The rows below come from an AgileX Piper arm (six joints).
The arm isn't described. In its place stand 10 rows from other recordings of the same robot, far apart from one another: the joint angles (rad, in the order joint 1, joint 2, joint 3, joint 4, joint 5, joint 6), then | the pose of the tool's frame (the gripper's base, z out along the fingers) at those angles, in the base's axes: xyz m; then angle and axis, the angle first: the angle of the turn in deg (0 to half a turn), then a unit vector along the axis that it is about.
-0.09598 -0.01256 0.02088 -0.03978 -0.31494 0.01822 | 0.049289 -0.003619 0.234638 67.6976 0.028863 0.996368 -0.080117
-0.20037 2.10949 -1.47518 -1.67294 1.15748 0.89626 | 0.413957 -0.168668 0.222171 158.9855 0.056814 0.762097 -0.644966
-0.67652 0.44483 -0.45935 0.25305 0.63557 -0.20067 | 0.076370 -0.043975 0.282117 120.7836 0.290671 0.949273 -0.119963
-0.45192 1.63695 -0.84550 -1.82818 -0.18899 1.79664 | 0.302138 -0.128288 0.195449 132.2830 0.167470 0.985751 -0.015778
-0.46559 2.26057 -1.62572 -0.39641 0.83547 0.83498 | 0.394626 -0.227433 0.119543 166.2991 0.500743 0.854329 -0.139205
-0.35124 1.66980 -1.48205 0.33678 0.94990 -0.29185 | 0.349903 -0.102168 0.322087 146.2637 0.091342 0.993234 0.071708
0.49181 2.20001 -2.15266 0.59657 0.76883 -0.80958 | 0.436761 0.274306 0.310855 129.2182 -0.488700 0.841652 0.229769
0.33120 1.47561 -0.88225 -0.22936 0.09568 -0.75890 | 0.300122 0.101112 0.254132 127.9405 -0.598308 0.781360 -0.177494
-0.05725 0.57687 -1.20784 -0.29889 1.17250 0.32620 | 0.036557 -0.026834 0.453805 114.8009 0.217342 0.971980 -0.089545
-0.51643 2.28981 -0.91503 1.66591 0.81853 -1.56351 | 0.319340 -0.105269 0.017504 151.7618 0.228584 0.904364 0.360381
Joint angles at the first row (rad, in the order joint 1, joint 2, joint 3, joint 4, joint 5, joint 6):
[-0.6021 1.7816 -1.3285 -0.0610 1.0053 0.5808]
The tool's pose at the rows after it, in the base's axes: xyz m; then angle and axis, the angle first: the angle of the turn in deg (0 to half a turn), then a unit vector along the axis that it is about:
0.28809 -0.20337 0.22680 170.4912 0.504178 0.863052 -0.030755
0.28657 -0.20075 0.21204 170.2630 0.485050 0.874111 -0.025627
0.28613 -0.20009 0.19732 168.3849 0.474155 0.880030 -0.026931
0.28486 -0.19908 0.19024 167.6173 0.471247 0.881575 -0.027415
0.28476 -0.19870 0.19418 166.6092 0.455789 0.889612 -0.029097
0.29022 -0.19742 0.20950 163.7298 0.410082 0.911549 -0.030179
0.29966 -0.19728 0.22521 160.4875 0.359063 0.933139 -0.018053
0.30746 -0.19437 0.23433 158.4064 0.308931 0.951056 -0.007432
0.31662 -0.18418 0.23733 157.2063 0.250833 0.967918 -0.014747
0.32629 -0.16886 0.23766 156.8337 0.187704 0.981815 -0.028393
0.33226 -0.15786 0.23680 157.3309 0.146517 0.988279 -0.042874
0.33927 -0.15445 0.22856 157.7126 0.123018 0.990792 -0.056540
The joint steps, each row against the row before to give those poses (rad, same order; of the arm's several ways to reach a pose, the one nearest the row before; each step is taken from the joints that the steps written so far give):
[0.0000 0.0000 0.0229 0.0035 0.0073 -0.0992]
[0.0000 0.0065 0.0528 0.0150 -0.0636 -0.0488]
[0.0000 0.0085 0.0536 0.0009 -0.0954 -0.0224]
[0.0000 0.0019 0.0294 0.0000 -0.0448 -0.0053]
[0.0000 -0.0115 0.0009 0.0037 -0.0078 -0.0371]
[0.0074 -0.0224 -0.0298 0.0235 0.0011 -0.1087]
[0.0022 -0.0064 -0.0516 0.0701 0.0086 -0.1486]
[0.0076 0.0000 -0.0335 0.0604 0.0083 -0.1312]
[0.0368 0.0000 -0.0093 0.0024 -0.0127 -0.0857]
[0.0542 0.0000 0.0000 -0.0254 -0.0144 -0.0619]
[0.0411 0.0022 0.0000 -0.0405 -0.0036 -0.0198]
[0.0230 0.0247 -0.0001 -0.0373 -0.0270 -0.0037]

